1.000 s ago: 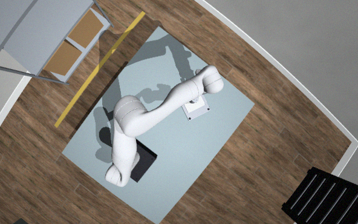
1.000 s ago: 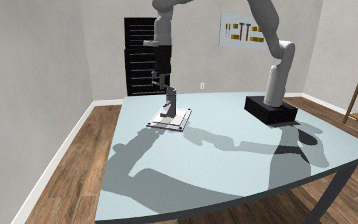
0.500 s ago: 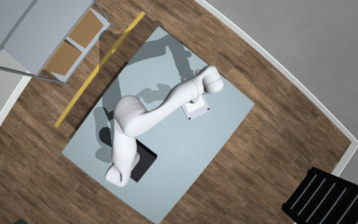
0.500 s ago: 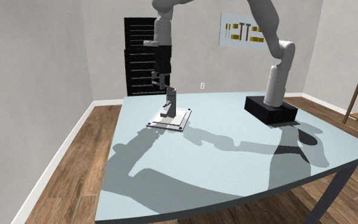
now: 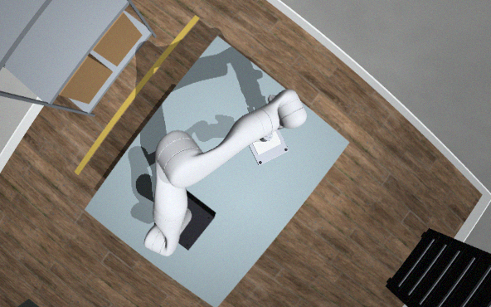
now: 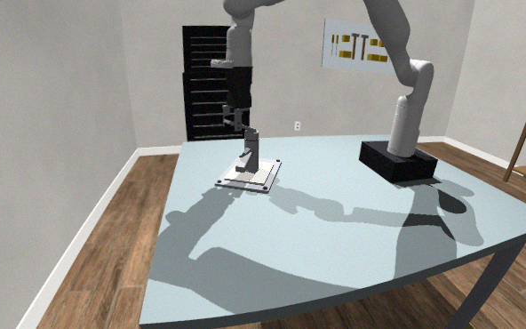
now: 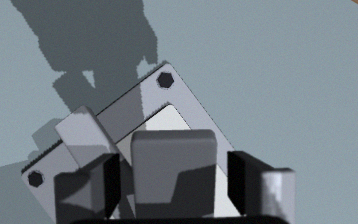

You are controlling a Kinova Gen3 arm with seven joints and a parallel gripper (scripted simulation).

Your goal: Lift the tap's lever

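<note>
The lever is 30 mm behind my hand, 10 mm to the right of it and 10 mm below it. The rest, counted from my hand: base plate: 180 mm below, 60 mm behind, 40 mm to the right.
</note>
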